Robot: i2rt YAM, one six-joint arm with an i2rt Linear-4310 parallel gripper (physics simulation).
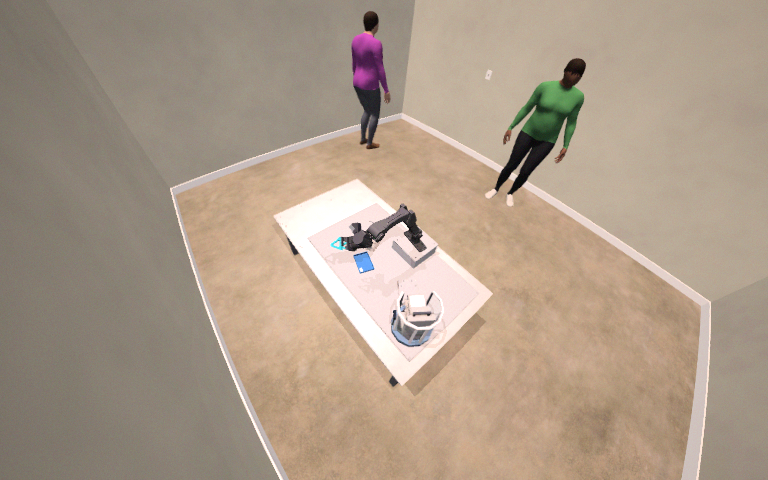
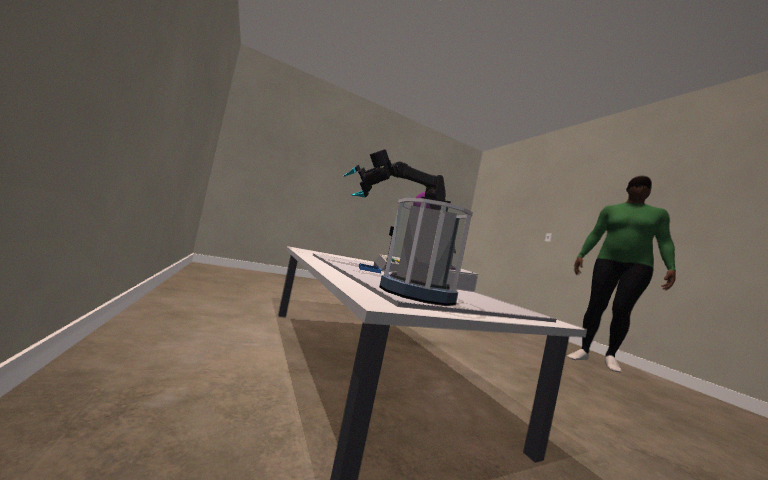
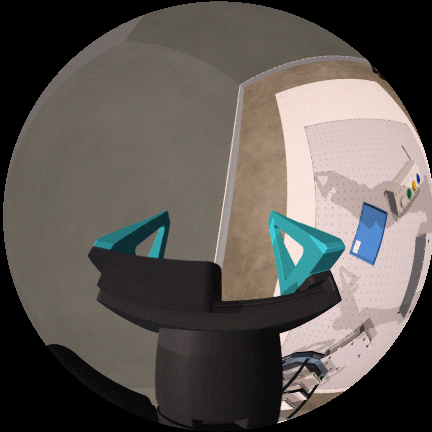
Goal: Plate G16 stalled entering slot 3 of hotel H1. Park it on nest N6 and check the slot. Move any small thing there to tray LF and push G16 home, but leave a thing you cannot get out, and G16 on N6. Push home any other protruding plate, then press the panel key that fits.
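Frame: origin at the arm's base, x ahead, y right, z down, level; metres.
Seen in the pictures: gripper, between the fingertips: point(image 1: 335, 245) point(image 2: 347, 185) point(image 3: 218, 216); arm's base, origin of its link: point(image 1: 414, 240).
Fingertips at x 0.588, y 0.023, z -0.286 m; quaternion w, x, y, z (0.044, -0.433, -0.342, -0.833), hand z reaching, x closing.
Pixels of each thing's middle, then the offset from my fingertips to it. "spot": a spot on its surface instead.
- blue base, a spot on its surface: point(image 2: 419, 289) spot: dy -0.604, dx -0.164, dz +0.345 m
- blue tray, middle of its body: point(image 3: 370, 232) point(image 2: 369, 268) point(image 1: 363, 262) dy +0.052, dx -0.204, dz +0.370 m
My gripper point(image 1: 338, 243) point(image 2: 348, 185) point(image 3: 218, 216) is open and empty, its cyan fingers wide apart. It hangs high above the table's far left part, away from the hotel. The round hotel cage has a blue base point(image 1: 403, 339) point(image 2: 419, 289) and stands at the near end of the board. Pale plates show inside it, too small to tell G16, slot 3 or any small thing. A blue tray point(image 1: 363, 262) point(image 2: 369, 267) point(image 3: 370, 232) lies flat; its label is unreadable. The key panel point(image 3: 401, 189) has white, green, yellow and blue keys. I cannot make out nest N6.
The arm's grey base box point(image 1: 403, 253) point(image 2: 467, 280) stands at the table's long side. A person in green point(image 1: 549, 107) point(image 2: 631, 234) stands by the right wall, and one in purple point(image 1: 368, 62) by the back wall. Small pegs stand beside the hotel.
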